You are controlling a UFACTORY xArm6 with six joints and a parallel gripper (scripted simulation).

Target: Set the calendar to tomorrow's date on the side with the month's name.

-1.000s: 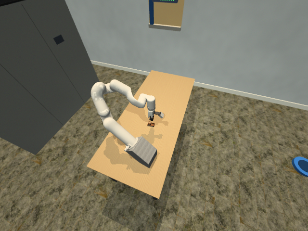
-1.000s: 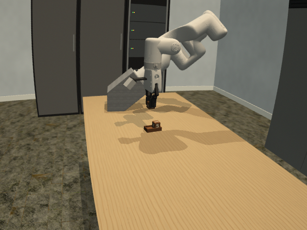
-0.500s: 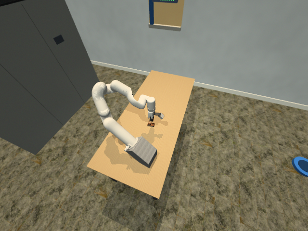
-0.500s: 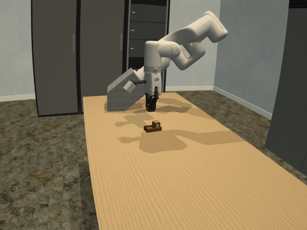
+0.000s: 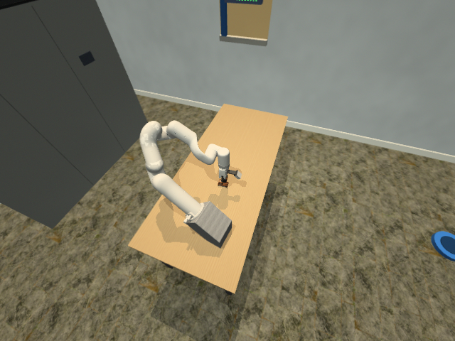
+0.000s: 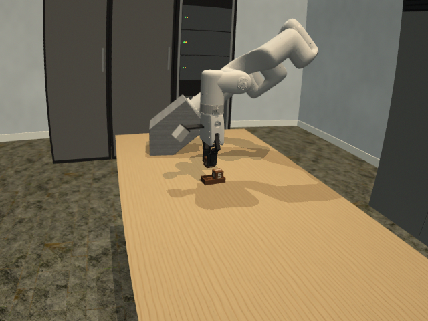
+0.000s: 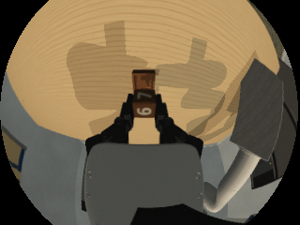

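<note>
My hand is 80 mm above the brown calendar tray and 20 mm to the right of it.
</note>
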